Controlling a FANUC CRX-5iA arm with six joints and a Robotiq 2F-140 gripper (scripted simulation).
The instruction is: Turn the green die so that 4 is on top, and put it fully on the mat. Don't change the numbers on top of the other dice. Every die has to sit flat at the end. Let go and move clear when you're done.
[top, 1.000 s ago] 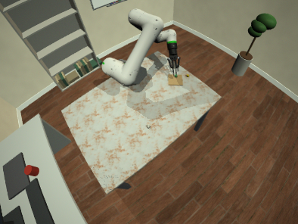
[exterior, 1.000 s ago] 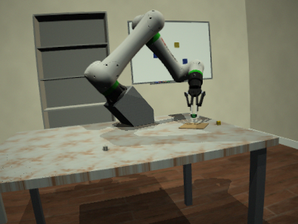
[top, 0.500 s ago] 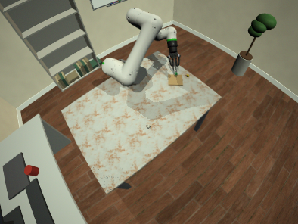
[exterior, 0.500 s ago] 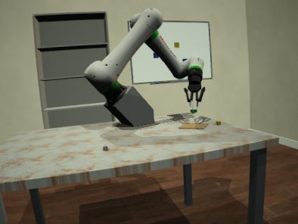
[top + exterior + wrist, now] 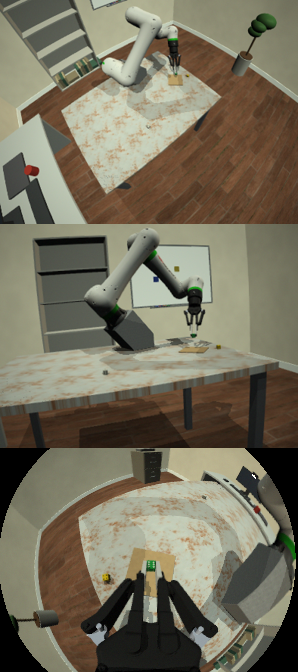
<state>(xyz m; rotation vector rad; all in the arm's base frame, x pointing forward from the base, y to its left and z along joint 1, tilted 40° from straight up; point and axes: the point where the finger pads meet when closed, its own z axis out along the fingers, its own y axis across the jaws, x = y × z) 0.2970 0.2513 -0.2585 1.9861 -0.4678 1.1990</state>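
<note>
Right now my hand is 2 cm short of the green die, 1 cm to the left of it and 3 cm above it. From my hand the other things lie so: tan mat: 2 cm ahead, 1 cm to the right, 11 cm below; then grey die: 16 cm ahead, 55 cm to the right, 10 cm below; then yellow die: 8 cm ahead, 11 cm to the left, 10 cm below.
</note>
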